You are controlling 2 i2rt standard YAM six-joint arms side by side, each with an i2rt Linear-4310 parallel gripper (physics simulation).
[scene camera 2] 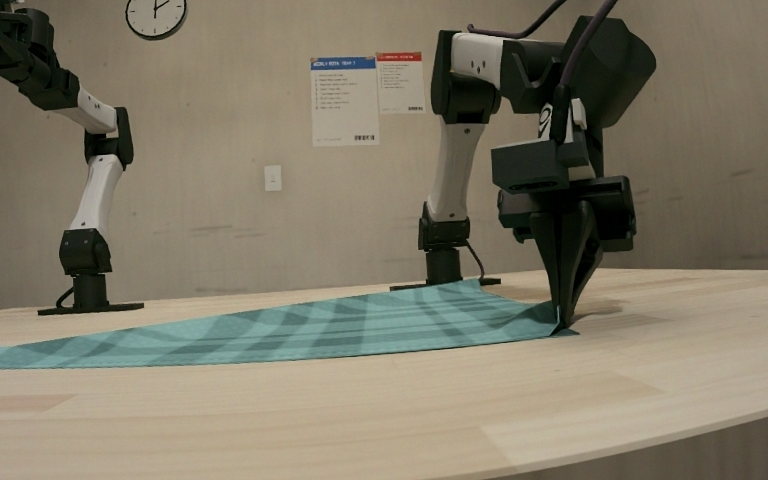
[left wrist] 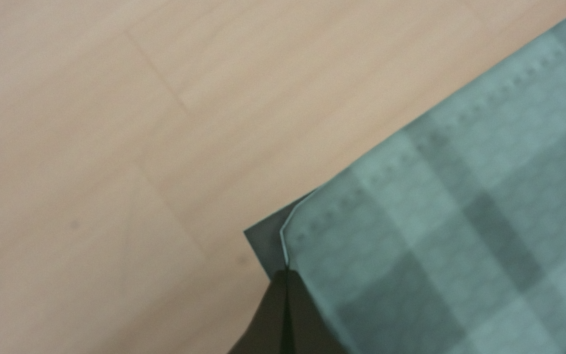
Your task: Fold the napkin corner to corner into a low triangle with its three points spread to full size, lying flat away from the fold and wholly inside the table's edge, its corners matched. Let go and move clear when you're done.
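The teal checked napkin (scene camera 2: 317, 331) (left wrist: 430, 210) lies folded over on the table, long and low in the scene view. My left gripper (scene camera 2: 562, 323) (left wrist: 286, 283) points down at its right end and is shut on the upper layer's corner, which is pinched up into a small ridge at the fingertips. The darker lower layer's corner (scene camera 2: 569, 332) (left wrist: 263, 234) pokes out a little past the upper one, flat on the table. The napkin's left end is cut off by the scene picture's edge. My right gripper does not show; part of its arm is at the upper left.
The pale wooden table (scene camera 2: 339, 418) (left wrist: 150, 100) has a curved front edge at the lower right of the scene view. The left arm's base (scene camera 2: 443, 266) stands behind the napkin, and the right arm's base (scene camera 2: 89, 291) stands at the left back. A wall is behind them.
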